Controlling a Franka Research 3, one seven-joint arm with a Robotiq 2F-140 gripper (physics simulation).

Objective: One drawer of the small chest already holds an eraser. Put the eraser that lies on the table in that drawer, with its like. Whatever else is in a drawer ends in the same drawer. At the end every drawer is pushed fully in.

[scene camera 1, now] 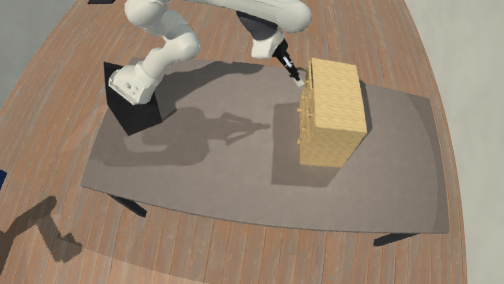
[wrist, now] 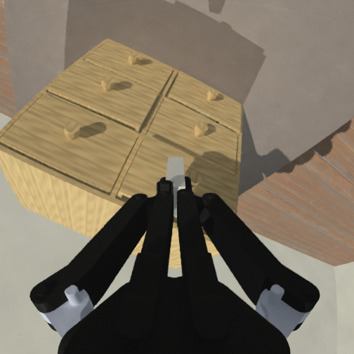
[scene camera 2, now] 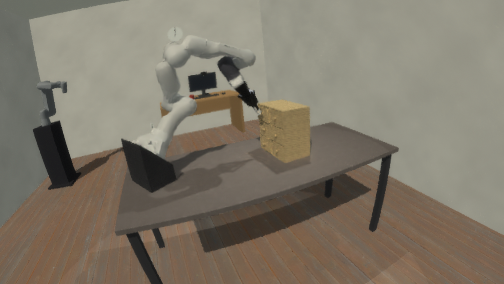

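The small wooden chest [scene camera 1: 340,97] [scene camera 2: 296,131] [wrist: 37,175] stands upright on the table, with six knobbed drawers on its front. My gripper [scene camera 1: 300,82] [scene camera 2: 260,114] [wrist: 175,168] is shut and empty. Its tips are at the chest front, over the top drawer [wrist: 147,167] of the right column in the wrist view, beside that drawer's knob [wrist: 195,177]. A thin dark gap shows behind this drawer's top edge in scene camera 1, so it looks slightly out. The other drawers look in or nearly in. No eraser shows; the drawer insides are hidden.
The grey table [scene camera 1: 240,190] [scene camera 2: 200,200] carries the arm's black base [scene camera 1: 135,117] [scene camera 2: 150,172] at its other end. A brown desk [scene camera 2: 220,102] with a monitor stands behind. A second small arm on a black pedestal [scene camera 2: 55,155] is at the far left.
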